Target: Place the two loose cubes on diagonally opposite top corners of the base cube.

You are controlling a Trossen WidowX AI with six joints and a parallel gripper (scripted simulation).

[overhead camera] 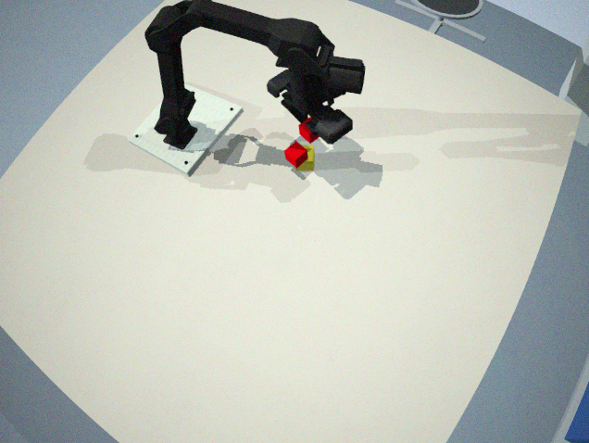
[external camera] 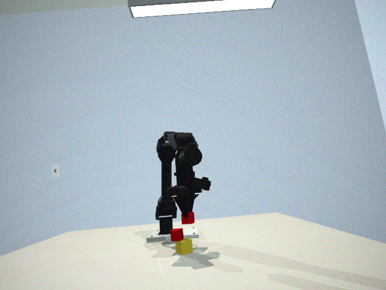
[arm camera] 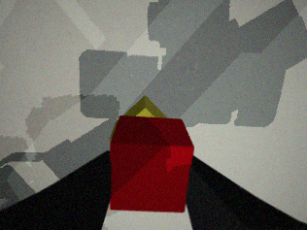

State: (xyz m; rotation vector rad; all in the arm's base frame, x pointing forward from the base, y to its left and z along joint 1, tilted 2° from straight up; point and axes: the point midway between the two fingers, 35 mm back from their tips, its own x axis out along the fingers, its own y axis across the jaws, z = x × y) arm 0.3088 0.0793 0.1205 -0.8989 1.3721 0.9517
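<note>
Now: gripper tip 9 cm above the yellow base cube, 2 cm to the left of it and 1 cm past it.
</note>
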